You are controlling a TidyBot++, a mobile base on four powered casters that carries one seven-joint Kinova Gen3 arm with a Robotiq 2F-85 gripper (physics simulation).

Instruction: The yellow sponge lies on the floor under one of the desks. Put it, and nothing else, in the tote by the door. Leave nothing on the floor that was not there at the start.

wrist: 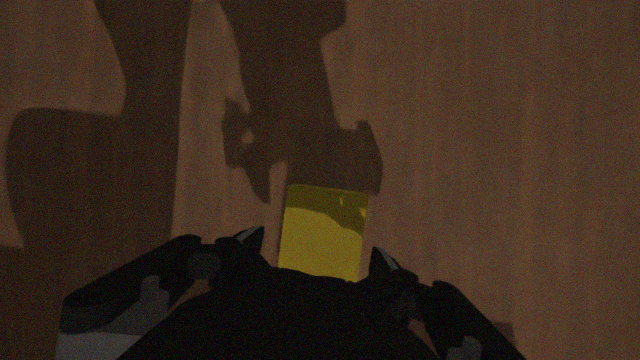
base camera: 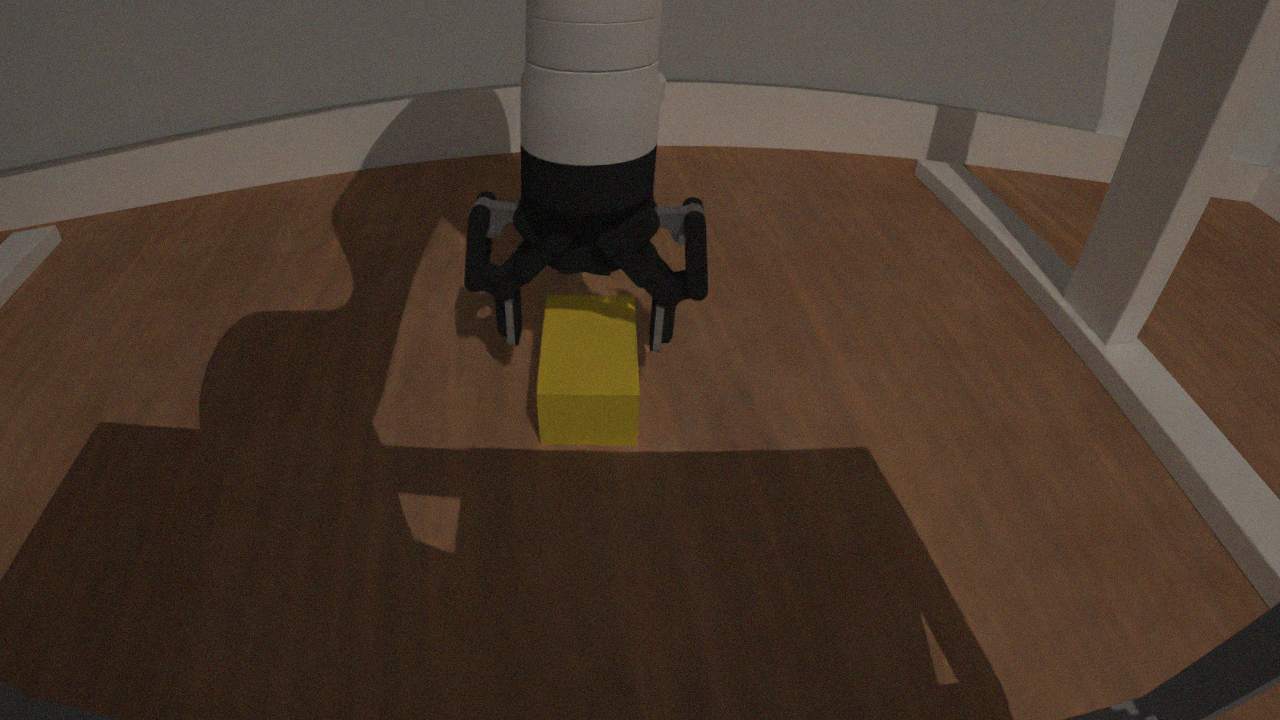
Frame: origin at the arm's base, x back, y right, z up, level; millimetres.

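Seen in the pictures: gripper, fingertip midpoint: (wrist: 316,248) (base camera: 584,340).
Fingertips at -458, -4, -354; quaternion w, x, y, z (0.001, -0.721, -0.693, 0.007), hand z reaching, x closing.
Observation:
Pixels of each thing's top centre, then the offset from my fingertips to it, as dx, dy, dz. "spot": a spot on its surface instead.
- yellow sponge at its top centre: (base camera: 588,340) (wrist: 319,255) +4, +3, +3
- pale desk leg at a spot on its surface: (base camera: 1154,179) spot: -63, +485, +148
The yellow sponge (base camera: 588,367) (wrist: 322,235) lies flat on the wooden floor, its long side pointing towards the base. My gripper (base camera: 586,342) (wrist: 316,248) is open and points down, with one finger to each side of the sponge. In the base camera view a gap shows between each finger and the sponge. How high the fingertips are above the floor is hard to tell. In the wrist view the gripper's body hides the near end of the sponge. The tote does not show in either view.
A pale desk leg (base camera: 1154,179) stands on a long floor bar (base camera: 1163,407) at the right. The end of another pale bar (base camera: 26,253) shows at the left edge. A grey wall with a pale skirting board (base camera: 760,116) is behind the arm. Shadows lie across the floor.

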